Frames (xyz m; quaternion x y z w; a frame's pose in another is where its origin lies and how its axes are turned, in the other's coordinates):
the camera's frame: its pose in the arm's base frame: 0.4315 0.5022 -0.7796 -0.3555 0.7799 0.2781 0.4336
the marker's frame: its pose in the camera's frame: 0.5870 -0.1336 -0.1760 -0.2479 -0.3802 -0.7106 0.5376
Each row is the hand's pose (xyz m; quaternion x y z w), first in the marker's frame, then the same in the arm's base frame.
Working: the marker's frame: its pose in the arm's base frame: 0.2357 0.1085 -1.2269 -0.7471 -0.0671 0.1699 0.6391

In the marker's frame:
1: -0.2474 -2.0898 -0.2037 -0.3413 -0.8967 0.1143 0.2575
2: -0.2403 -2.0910 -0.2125 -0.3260 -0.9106 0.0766 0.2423
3: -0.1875 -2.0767 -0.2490 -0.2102 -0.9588 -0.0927 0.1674
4: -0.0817 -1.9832 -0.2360 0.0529 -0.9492 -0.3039 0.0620
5: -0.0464 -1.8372 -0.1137 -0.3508 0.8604 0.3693 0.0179
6: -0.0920 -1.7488 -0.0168 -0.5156 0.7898 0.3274 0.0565
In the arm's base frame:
1: 0.3182 0.2037 0.8836 0.2659 0.5630 -0.7638 0.1700
2: 0.3279 0.1980 0.8847 0.2398 0.5964 -0.7485 0.1628
3: 0.3879 0.1782 0.8664 0.0903 0.7290 -0.6714 0.0987
4: 0.4713 0.2077 0.7556 0.1692 -0.8289 0.5290 0.0670
5: 0.4457 0.3075 0.5916 0.4085 -0.7650 0.4273 0.2556
6: 0.3599 0.3679 0.5007 0.5279 -0.6580 0.4058 0.3517

